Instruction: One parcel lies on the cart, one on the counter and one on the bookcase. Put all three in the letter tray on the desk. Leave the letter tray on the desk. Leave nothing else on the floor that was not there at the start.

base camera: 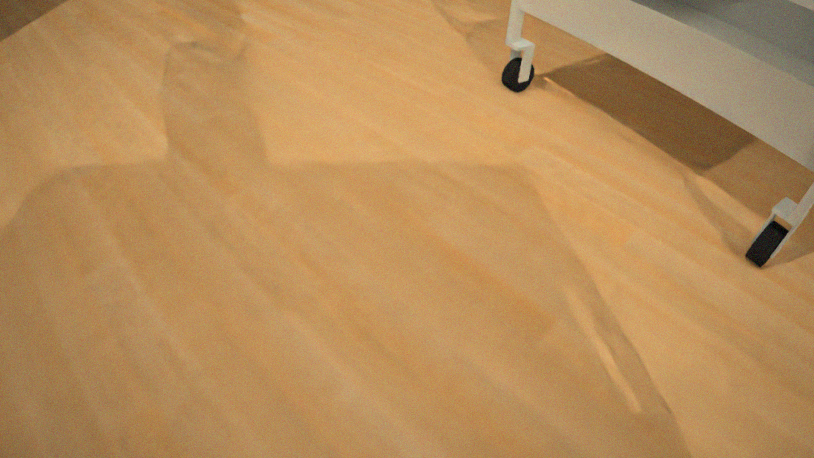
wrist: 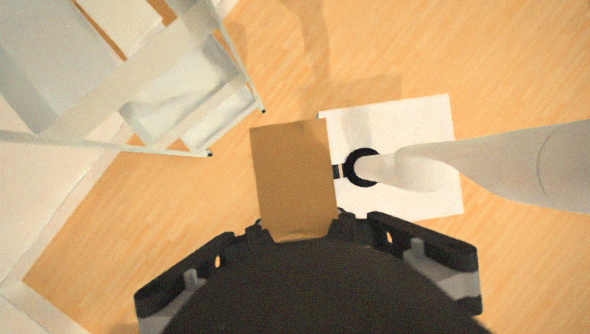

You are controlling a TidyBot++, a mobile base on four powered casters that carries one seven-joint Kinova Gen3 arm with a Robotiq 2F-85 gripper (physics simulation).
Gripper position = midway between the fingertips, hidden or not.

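Observation:
My gripper point(wrist: 300, 217), seen. White cart point(base camera: 745, 68), seen. White cart point(wrist: 183, 84), seen too.

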